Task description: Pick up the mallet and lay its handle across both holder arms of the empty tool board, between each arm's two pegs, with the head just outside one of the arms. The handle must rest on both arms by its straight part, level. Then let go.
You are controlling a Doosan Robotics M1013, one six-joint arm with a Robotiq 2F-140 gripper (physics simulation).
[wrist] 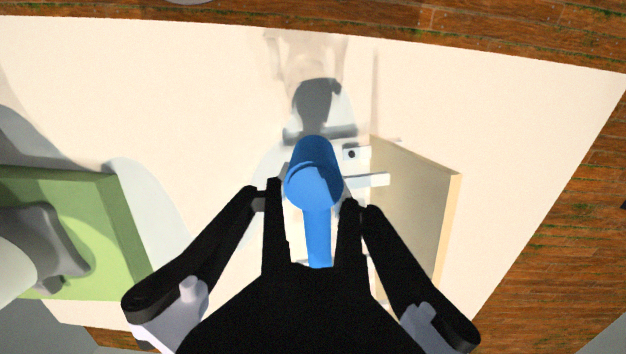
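The blue mallet (315,175) is between the two black fingers of my gripper (310,176), which is shut on it. The mallet's wide head is at the fingertips and its straight handle runs back toward the palm. A tan upright tool board (412,190) stands just right of the fingers. A white holder arm (370,179) sticks out from it to the left, toward the mallet head, and a small white bracket with a dark hole (351,154) sits above that arm in view. The mallet and right finger hide other parts of the holder; the pegs cannot be made out clearly.
A green block (125,230) lies at the left with a dark grey object (35,230) on it, and a pale rounded shape (12,275) covers part of it. The cream table top (165,90) bears shadows ahead of the mallet. Brown wooden flooring (565,240) surrounds it.
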